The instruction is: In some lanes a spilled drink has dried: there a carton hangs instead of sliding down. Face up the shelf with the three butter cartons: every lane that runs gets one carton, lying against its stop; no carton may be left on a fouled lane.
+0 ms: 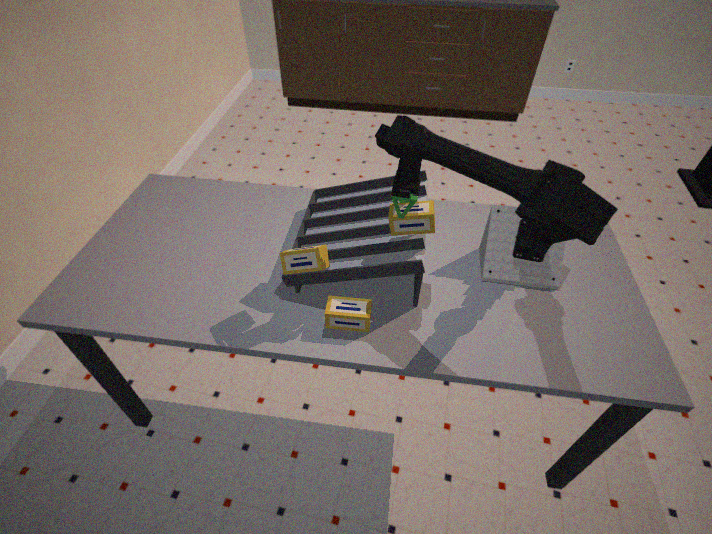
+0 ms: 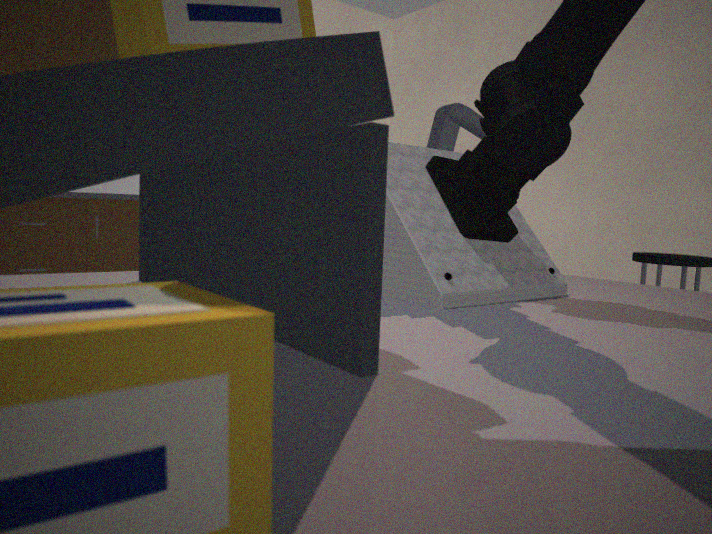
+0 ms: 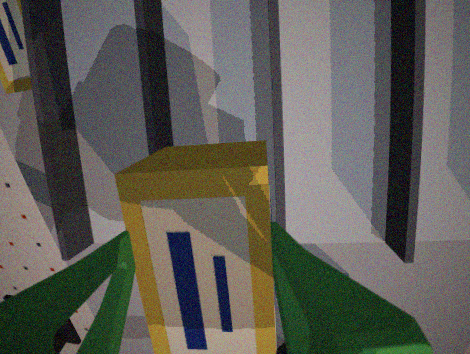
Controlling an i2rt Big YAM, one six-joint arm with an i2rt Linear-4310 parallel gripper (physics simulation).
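Frame: origin at the arm's base, x right, y back, z down, level; centimetres.
Where they show: gripper, fingertip midpoint: [image 1: 401, 212] [image 3: 201, 236]; arm's base, origin of the base link: [image 1: 530, 240] [image 2: 467, 202].
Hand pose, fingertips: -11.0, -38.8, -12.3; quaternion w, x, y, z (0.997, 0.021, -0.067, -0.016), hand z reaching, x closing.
Things, the pixels of their top centre, and the offset from my fingertips, as dx, dy, dz. Level surfaces: height alone.
- butter carton, middle of its top: [image 3: 199, 328] [image 1: 413, 205] +0.2, +3.0, -2.6
- second carton, middle of its top: [image 1: 303, 244] -10.6, -25.6, +7.7
- third carton, middle of its top: [image 3: 5, 28] [image 1: 348, 306] -22.4, -10.0, +16.7
- grey table, its level: dz +23.2
A butter carton [image 1: 411, 223] [image 2: 235, 22] [image 3: 210, 280] is between the green fingers of my gripper [image 1: 404, 205] [image 3: 201, 236], which is shut on it. It is over the upper end of the second lane from the front of the sloping dark shelf [image 1: 368, 271] [image 2: 258, 172] [image 3: 405, 125]; I cannot tell whether it touches the rails. A second carton [image 1: 300, 261] lies at the low left end of the front lane; the stop there is hidden. A third carton [image 1: 347, 321] [image 2: 115, 454] [image 3: 10, 40] lies on the table in front of the shelf. No spill can be made out.
The grey table [image 1: 172, 229] carries the shelf. The arm's pale base plate [image 1: 493, 247] [image 2: 419, 229] stands right of the shelf's high end. The black arm reaches from it over the shelf. The table's front edge runs close by the third carton.
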